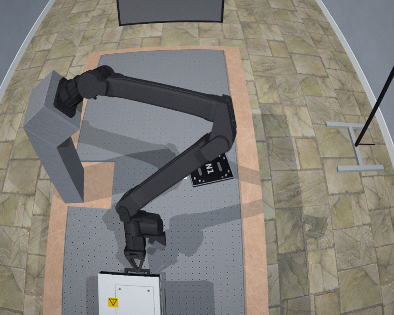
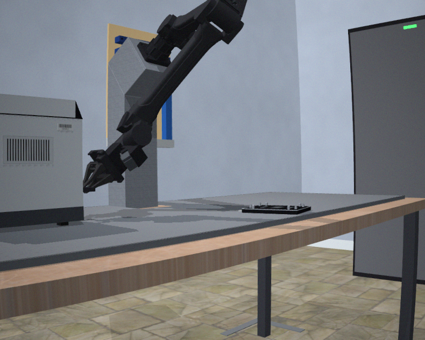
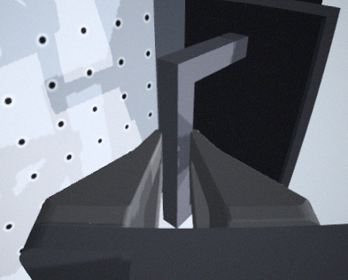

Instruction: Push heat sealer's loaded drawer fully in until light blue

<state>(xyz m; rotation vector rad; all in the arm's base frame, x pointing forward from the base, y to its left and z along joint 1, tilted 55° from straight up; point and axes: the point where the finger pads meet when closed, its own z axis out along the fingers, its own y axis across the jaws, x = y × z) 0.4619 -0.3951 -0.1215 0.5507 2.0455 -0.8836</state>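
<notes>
The sealer drawer lies 1 cm behind my hand, 11 cm to the right of it and 1 cm below it. The rest, counted from my hand: white tag (19 cm ahead, 42 cm to the left, 8 cm below).
</notes>
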